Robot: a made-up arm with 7 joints.
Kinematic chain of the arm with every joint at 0, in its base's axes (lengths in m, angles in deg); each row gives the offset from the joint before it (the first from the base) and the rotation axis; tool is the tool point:
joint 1: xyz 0 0 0.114 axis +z
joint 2: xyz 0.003 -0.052 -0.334 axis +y
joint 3: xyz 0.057 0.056 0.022 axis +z
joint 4: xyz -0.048 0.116 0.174 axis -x
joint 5: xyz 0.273 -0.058 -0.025 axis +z
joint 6: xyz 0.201 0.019 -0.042 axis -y
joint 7: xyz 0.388 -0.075 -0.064 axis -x
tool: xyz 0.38 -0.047 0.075
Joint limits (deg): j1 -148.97..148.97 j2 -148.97..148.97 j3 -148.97..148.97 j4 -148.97..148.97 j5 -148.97..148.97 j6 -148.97..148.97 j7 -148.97..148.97
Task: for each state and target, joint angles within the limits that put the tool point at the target. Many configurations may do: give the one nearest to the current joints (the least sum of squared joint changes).
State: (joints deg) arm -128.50 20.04 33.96 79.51 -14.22 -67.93 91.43
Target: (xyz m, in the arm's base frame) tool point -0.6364 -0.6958 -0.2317
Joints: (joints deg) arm -119.35 9.95 41.11 79.64 -13.69 -83.11 92.85
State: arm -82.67 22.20 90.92 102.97 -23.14 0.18 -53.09
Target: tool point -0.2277 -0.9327 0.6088
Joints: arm -122.90 20.73 69.68 85.39 -65.60 -20.99 -55.34
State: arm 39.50 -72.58 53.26 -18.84 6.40 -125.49 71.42
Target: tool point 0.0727 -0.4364 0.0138
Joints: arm 18.36 -87.84 36.27 41.77 39.88 -148.97 68.52
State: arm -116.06 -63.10 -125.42 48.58 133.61 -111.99 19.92
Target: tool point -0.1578 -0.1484 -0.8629
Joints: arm -110.06 -106.33 -124.39 58.68 139.51 -130.17 11.46
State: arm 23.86 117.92 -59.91 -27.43 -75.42 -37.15 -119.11
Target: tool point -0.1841 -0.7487 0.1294
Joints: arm 34.27 113.34 -55.09 -19.87 -73.57 -35.74 -119.19
